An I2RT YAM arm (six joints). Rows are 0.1 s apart.
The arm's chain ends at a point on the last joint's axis. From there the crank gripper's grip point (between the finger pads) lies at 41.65 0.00 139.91 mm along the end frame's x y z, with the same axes.
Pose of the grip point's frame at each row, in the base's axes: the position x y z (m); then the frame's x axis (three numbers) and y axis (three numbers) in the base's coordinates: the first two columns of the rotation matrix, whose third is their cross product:
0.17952, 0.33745, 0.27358, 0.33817, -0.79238, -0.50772, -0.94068, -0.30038, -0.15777
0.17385, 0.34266, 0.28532, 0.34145, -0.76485, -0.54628, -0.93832, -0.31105, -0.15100
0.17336, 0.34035, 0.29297, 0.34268, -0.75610, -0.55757, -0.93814, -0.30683, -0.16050
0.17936, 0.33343, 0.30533, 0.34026, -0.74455, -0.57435, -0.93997, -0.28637, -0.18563
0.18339, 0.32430, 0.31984, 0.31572, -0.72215, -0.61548, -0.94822, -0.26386, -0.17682
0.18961, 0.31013, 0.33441, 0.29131, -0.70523, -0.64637, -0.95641, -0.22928, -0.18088
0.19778, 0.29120, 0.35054, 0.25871, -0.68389, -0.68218, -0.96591, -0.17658, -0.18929
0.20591, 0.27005, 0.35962, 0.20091, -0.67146, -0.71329, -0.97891, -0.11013, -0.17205
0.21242, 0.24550, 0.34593, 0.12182, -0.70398, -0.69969, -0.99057, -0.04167, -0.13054
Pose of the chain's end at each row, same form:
0.16928, 0.29617, 0.41322, 0.33817, -0.79238, -0.50772, -0.94068, -0.30038, -0.15777
0.16724, 0.29559, 0.42334, 0.34145, -0.76485, -0.54628, -0.93832, -0.31105, -0.15100
0.16604, 0.29096, 0.43015, 0.34268, -0.75610, -0.55757, -0.93814, -0.30683, -0.16050
0.16886, 0.28007, 0.44080, 0.34026, -0.74455, -0.57435, -0.93997, -0.28637, -0.18563
0.17510, 0.26491, 0.45293, 0.31572, -0.72215, -0.61548, -0.94822, -0.26386, -0.17682
0.18036, 0.24564, 0.46504, 0.29131, -0.70523, -0.64637, -0.95641, -0.22928, -0.18088
0.18575, 0.22064, 0.47777, 0.25871, -0.68389, -0.68218, -0.96591, -0.17658, -0.18929
0.19237, 0.19549, 0.48439, 0.20091, -0.67146, -0.71329, -0.97891, -0.11013, -0.17205
0.19857, 0.17563, 0.47335, 0.12182, -0.70398, -0.69969, -0.99057, -0.04167, -0.13054

